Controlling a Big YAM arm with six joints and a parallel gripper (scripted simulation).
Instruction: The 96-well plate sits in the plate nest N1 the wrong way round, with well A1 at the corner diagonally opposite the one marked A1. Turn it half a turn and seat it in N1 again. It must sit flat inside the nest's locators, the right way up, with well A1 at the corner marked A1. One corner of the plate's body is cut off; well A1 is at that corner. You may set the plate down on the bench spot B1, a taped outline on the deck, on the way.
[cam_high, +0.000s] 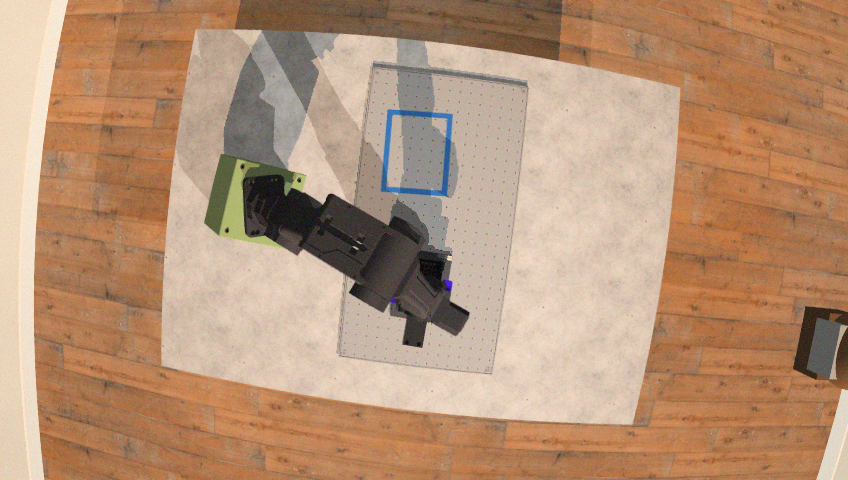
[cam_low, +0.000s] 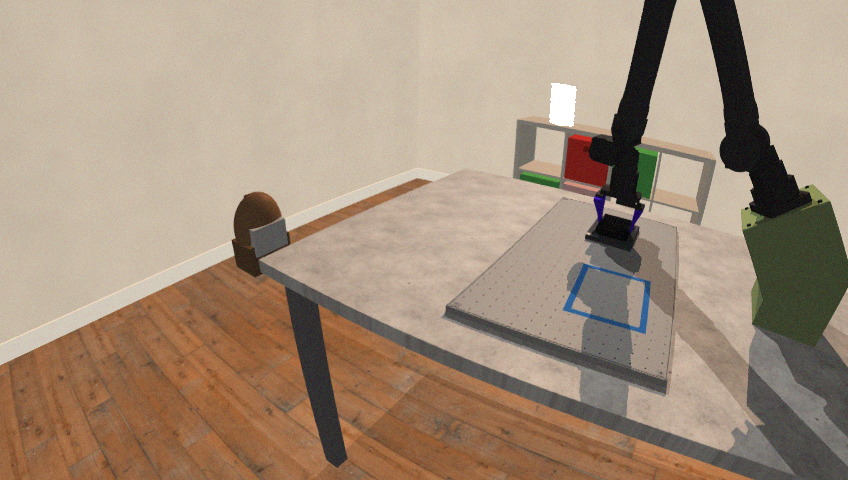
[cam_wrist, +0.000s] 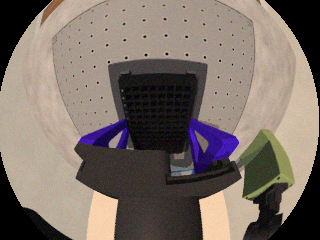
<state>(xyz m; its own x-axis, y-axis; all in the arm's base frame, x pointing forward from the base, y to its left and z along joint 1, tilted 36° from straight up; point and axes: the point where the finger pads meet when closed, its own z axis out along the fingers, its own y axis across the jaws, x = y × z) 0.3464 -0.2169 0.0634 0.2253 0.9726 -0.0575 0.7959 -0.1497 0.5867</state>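
Now: hand right at the black 96-well plate. The rest, counted from my hand: grey plate nest N1: 20 mm below.
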